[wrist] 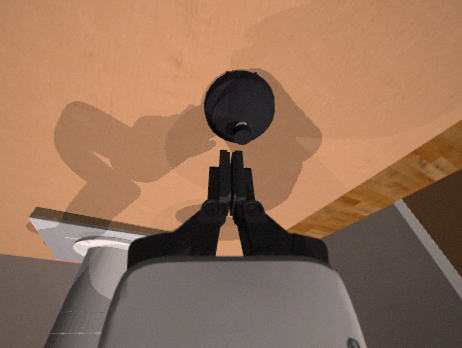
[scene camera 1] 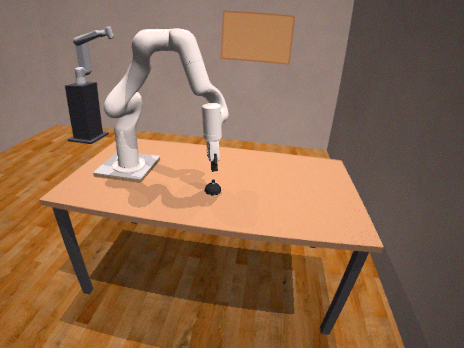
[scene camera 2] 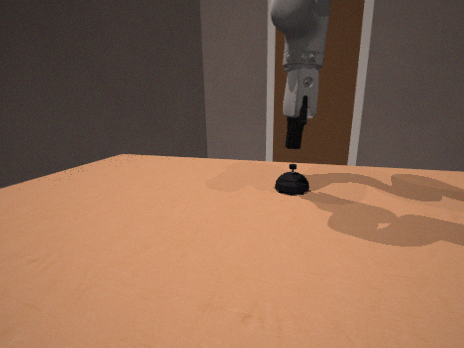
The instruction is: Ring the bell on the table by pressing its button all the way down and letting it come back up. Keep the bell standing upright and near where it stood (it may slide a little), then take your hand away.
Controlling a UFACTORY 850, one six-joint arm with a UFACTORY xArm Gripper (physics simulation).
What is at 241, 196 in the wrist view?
My gripper.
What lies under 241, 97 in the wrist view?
A black dome-shaped bell.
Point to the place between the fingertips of my gripper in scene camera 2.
292, 148
